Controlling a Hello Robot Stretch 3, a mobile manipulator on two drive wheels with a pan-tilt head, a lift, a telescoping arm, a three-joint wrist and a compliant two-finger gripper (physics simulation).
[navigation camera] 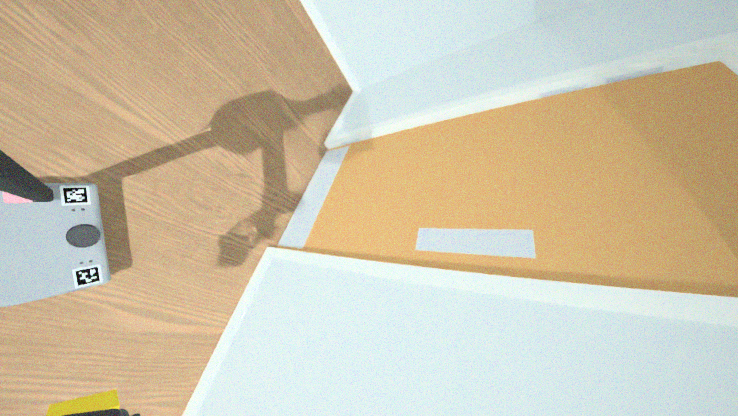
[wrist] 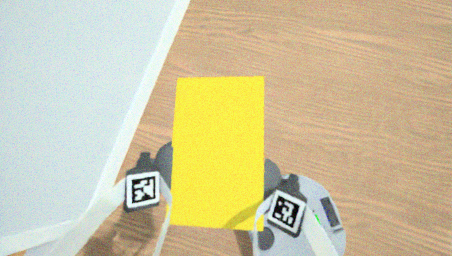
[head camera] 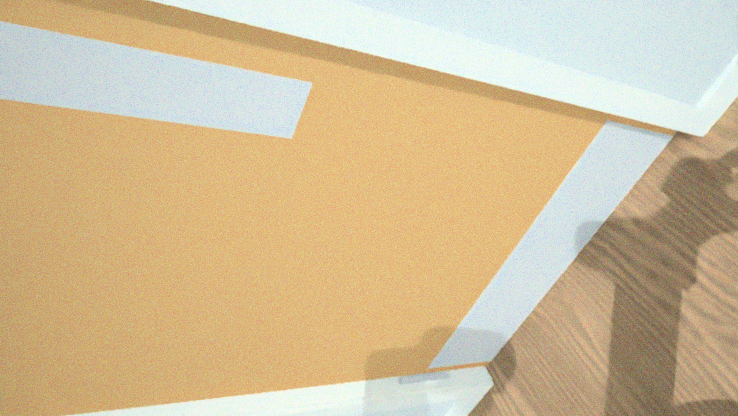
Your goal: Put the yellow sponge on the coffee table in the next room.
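Note:
The yellow sponge (wrist: 218,145) (navigation camera: 90,402) is a flat-sided block. In the wrist view it stands between the two dark fingertips, which press on its left and right sides. My gripper (wrist: 219,168) is shut on it and holds it above the wooden floor. In the navigation view part of the sponge shows at the bottom left edge, with a dark part of the gripper just below it. The coffee table does not show in these views.
A doorway with a pale threshold strip (head camera: 547,248) (navigation camera: 315,198) joins the wooden floor (navigation camera: 170,289) and the orange floor (head camera: 258,232) (navigation camera: 490,175). White walls (navigation camera: 439,330) flank it. A pale rectangle (head camera: 155,80) (navigation camera: 475,242) lies on the orange floor. My base (navigation camera: 41,242) is at left.

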